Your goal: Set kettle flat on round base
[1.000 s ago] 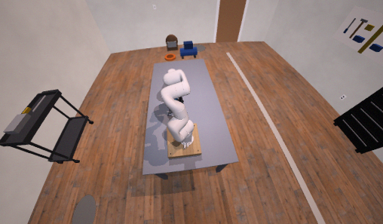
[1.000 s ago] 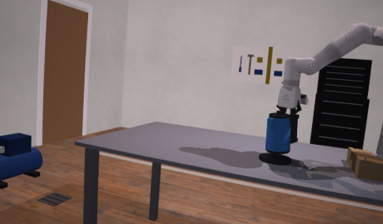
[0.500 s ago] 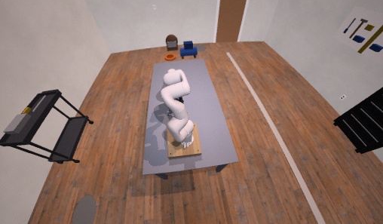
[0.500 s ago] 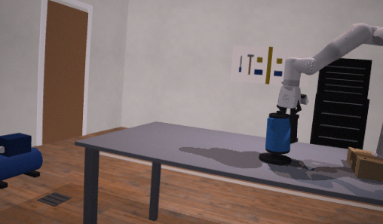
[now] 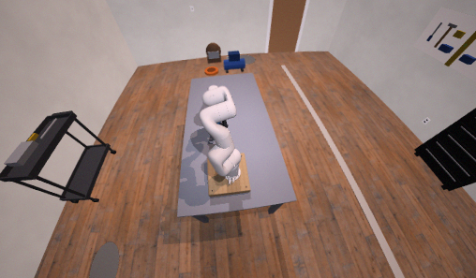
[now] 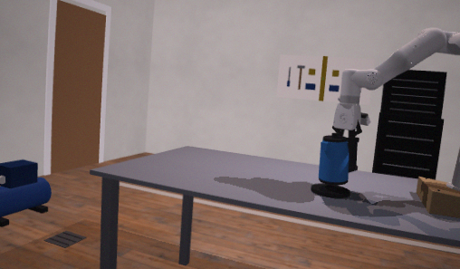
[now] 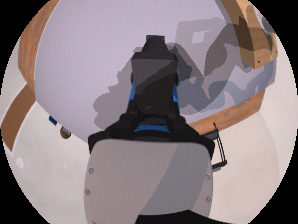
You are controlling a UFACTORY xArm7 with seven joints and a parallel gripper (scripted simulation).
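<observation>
The blue kettle lies 60 mm below my hand, 20 mm to the left of it and 10 mm ahead of it. From my hand the other things lie so: black round base (190 mm below, 50 mm to the left, 30 mm ahead).
</observation>
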